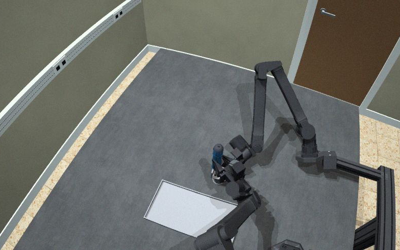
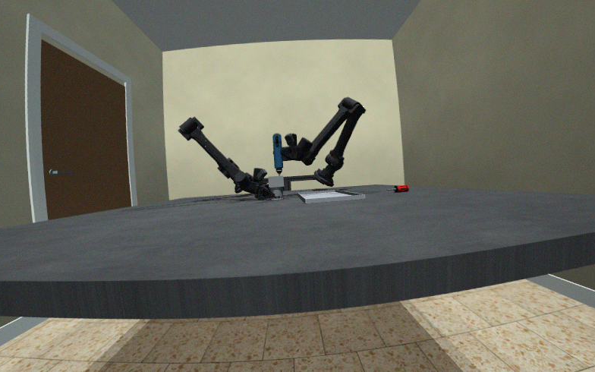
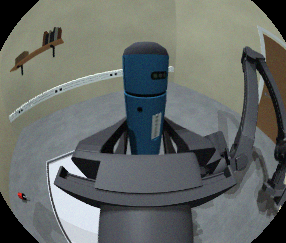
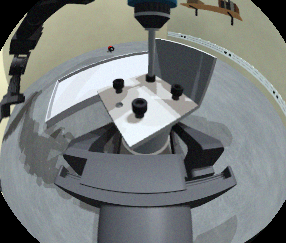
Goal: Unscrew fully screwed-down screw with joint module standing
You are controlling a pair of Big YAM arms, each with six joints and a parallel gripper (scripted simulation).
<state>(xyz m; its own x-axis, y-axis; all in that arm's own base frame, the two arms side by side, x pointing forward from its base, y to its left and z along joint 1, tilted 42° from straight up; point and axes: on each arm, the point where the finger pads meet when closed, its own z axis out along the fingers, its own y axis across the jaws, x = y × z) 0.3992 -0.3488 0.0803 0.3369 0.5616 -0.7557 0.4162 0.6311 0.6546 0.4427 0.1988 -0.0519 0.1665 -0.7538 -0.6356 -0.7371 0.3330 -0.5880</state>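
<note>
My right gripper is now 50 mm below the grey bracket. Also, from my right hand: flat white tray: 40 mm ahead, 220 mm to the left, 20 mm below; red-handled screwdriver: 100 mm ahead, 550 mm to the left, 10 mm below.
</note>
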